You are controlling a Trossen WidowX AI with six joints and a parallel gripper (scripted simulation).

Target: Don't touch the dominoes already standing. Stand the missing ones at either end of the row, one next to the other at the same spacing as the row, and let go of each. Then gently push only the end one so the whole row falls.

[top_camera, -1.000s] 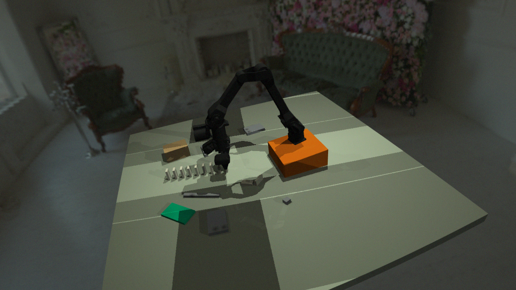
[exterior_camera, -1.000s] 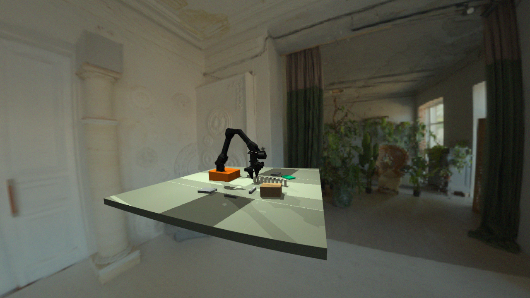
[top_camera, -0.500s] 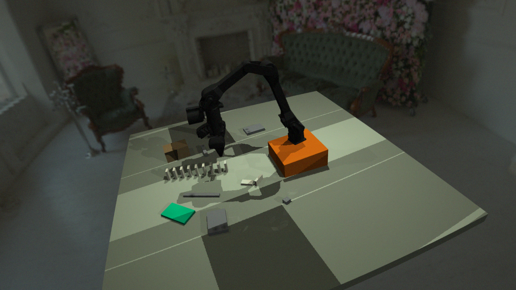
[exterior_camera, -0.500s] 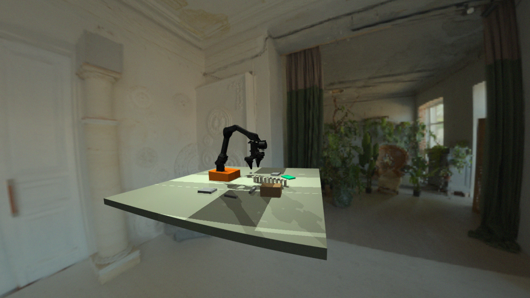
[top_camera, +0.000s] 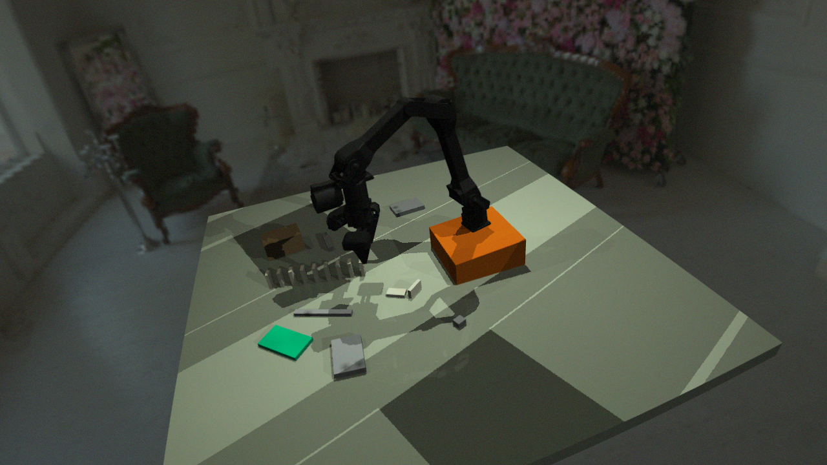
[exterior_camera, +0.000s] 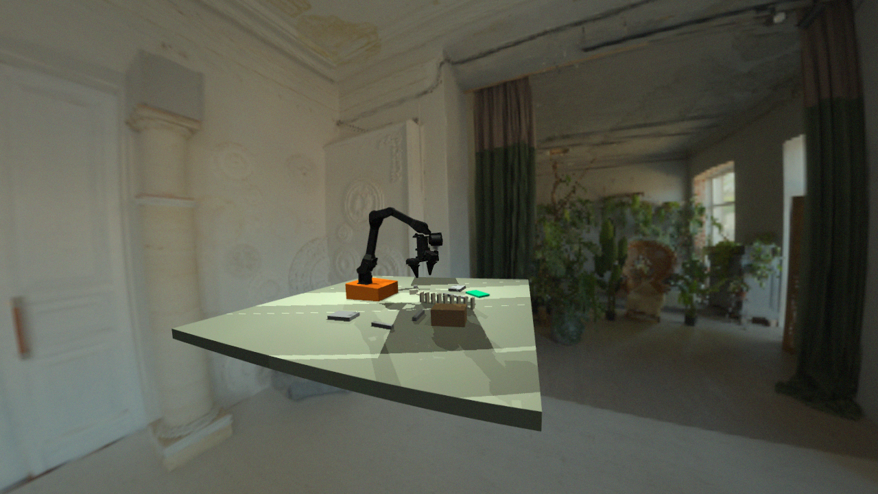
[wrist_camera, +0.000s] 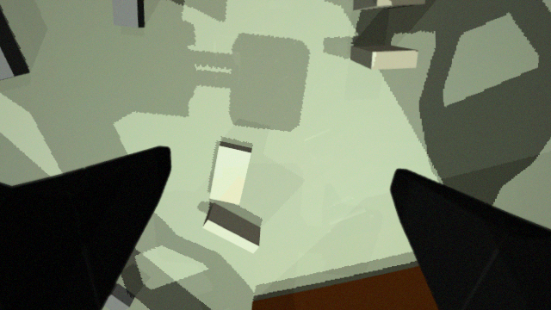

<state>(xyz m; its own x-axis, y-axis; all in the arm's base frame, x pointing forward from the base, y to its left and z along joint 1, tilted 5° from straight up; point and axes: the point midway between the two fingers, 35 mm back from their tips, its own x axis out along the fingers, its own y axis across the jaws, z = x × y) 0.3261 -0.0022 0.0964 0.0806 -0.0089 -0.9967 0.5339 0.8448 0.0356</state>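
The green tile lies 270 mm ahead of my gripper tip, 110 mm below it and 70 mm to the left of it. Round my gripper tip: brown box (350 mm to the right, 170 mm ahead, 80 mm below); small grey cube (250 mm to the left, 110 mm below, 110 mm behind).
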